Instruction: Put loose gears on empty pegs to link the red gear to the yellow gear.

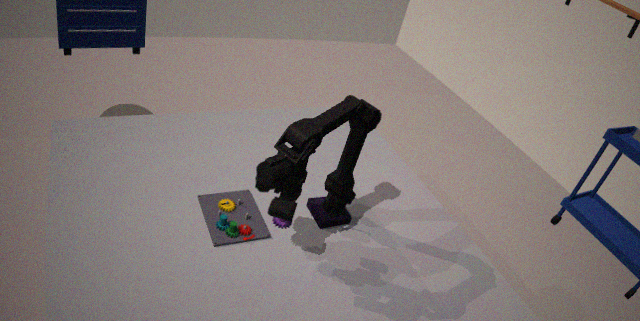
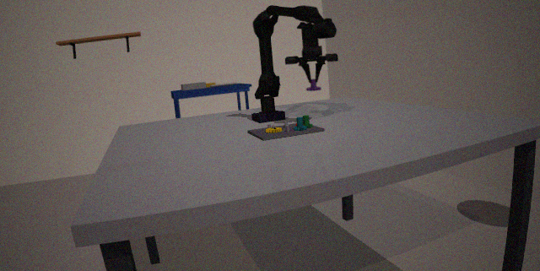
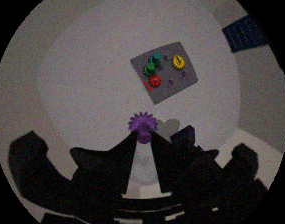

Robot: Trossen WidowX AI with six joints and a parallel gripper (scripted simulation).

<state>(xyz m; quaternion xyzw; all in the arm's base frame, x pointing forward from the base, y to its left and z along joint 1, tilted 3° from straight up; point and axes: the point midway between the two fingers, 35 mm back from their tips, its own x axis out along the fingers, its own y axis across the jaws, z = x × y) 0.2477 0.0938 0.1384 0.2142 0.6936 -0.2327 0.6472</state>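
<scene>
The teal gear is 120 mm ahead of my gripper tip, 120 mm to the right of it and 120 mm below it. Also, from my gripper tip: red gear (60 mm ahead, 90 mm to the right, 130 mm below); then red arrow (60 mm ahead, 60 mm to the right, 140 mm below); then purple gear (10 mm below).
</scene>
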